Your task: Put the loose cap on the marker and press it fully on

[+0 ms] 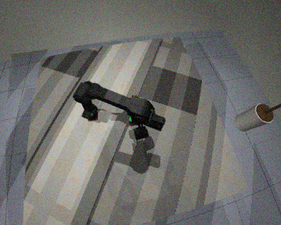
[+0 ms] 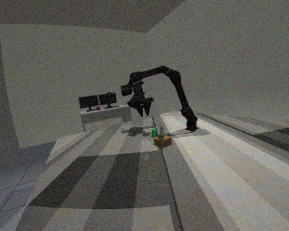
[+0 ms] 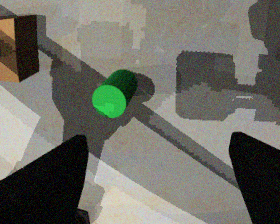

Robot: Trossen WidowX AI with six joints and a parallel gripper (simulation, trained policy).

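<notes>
Right now the green cap is 2 cm behind my gripper tip, 5 cm to the left of it and 11 cm below it. From my gripper tip the other things lie so: holder block: 1 cm ahead, 18 cm to the left, 11 cm below.
</notes>
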